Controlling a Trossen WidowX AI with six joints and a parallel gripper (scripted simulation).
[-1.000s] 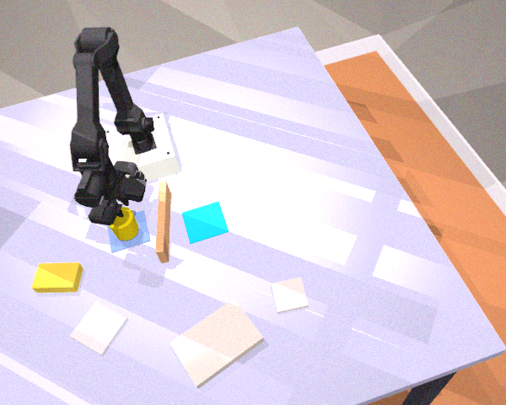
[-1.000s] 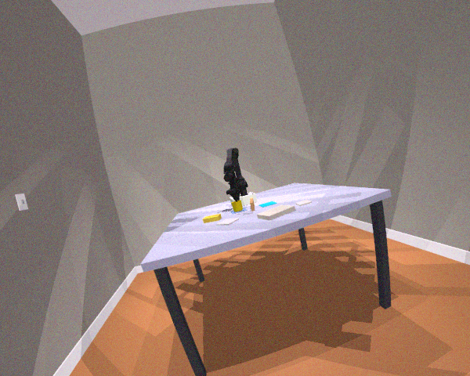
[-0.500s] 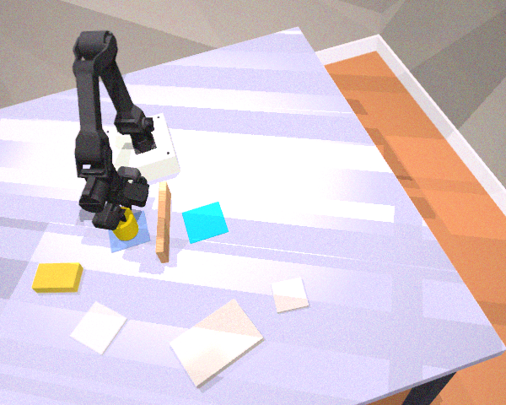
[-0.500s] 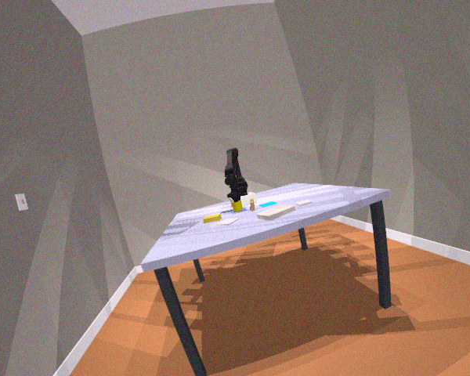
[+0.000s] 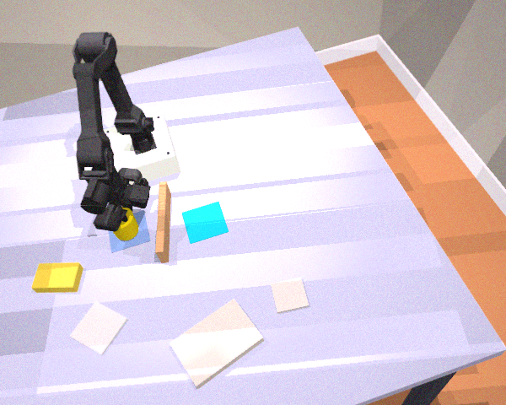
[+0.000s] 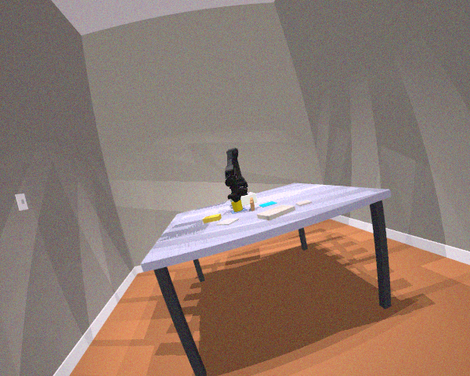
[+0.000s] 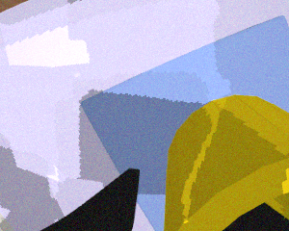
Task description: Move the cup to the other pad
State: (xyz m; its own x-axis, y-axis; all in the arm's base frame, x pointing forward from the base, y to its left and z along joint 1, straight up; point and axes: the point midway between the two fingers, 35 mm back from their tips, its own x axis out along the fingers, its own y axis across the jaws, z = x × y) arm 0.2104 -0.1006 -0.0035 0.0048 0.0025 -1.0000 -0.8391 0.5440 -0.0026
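The pale blue pad is 2 cm ahead of my gripper tip, 2 cm to the right of it and 4 cm below it. Also, from my gripper tip: wooden bar: 5 cm ahead, 9 cm to the left, 1 cm below; yellow cup: 2 cm ahead, 2 cm to the right; cyan pad: 8 cm ahead, 19 cm to the left, 4 cm below.
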